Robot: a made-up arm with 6 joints.
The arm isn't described. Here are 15 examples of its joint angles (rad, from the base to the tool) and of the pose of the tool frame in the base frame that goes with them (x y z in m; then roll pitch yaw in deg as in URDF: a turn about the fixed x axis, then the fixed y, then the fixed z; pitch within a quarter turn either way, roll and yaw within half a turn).
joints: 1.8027 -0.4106 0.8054 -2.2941 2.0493 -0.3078
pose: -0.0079 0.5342 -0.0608 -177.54 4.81 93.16
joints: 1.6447 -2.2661 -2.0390 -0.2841 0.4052 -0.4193
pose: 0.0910 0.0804 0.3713 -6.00 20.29 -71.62
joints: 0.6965 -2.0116 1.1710 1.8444 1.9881 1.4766
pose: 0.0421 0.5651 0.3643 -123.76 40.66 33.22
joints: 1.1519 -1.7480 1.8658 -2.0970 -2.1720 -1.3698
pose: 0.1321 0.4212 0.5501 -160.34 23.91 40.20
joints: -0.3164 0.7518 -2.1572 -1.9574 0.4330 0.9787
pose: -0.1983 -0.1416 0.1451 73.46 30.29 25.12
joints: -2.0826 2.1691 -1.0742 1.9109 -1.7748 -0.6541
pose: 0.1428 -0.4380 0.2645 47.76 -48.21 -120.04
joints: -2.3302 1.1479 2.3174 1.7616 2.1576 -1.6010
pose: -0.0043 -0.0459 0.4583 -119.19 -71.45 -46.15
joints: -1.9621 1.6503 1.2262 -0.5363 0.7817 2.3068
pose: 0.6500 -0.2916 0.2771 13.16 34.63 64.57
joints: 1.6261 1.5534 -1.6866 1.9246 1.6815 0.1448
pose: -0.0672 -0.2741 -0.2528 -100.47 -10.29 -173.32
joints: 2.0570 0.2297 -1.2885 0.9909 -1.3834 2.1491
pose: 0.2205 0.7015 0.0009 -127.35 -41.09 -18.42
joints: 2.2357 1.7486 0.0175 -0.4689 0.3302 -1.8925
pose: 0.4409 -0.1565 -0.2558 -43.42 24.91 92.56
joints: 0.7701 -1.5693 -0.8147 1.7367 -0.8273 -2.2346
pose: 0.2528 0.3528 0.7296 -137.29 -5.15 -42.74
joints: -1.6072 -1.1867 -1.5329 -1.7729 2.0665 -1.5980
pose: -0.1124 0.2612 0.2242 166.74 -20.06 155.66
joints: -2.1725 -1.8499 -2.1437 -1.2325 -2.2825 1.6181
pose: 0.1897 0.1999 -0.0585 23.01 44.81 54.75
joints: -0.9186 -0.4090 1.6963 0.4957 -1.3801 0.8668
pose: 0.1868 0.2382 0.2711 87.64 2.51 41.13
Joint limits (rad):
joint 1: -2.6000..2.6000
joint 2: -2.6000..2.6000
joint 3: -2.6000..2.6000
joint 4: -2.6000..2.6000
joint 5: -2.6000..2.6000
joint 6: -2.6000..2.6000
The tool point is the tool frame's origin. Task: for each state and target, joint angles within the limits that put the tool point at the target. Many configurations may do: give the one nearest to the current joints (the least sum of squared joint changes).
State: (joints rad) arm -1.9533 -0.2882 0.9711 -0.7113 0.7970 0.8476
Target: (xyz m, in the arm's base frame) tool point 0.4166 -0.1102 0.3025
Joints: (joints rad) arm -1.9869 0.5747 1.6215 -0.2127 0.8117 1.0003
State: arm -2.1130 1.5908 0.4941 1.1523 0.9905 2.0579
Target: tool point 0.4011 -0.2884 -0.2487
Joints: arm -2.5360 1.6789 0.4411 0.9942 0.8582 2.3123
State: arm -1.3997 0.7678 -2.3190 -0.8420 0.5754 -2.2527
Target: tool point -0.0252 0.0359 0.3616
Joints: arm -0.6145 0.3921 -2.4382 -1.1820 0.3121 -1.6969
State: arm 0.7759 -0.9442 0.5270 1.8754 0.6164 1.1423
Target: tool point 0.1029 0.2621 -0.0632
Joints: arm 1.2860 -0.8570 0.9199 2.2315 0.1352 1.3747
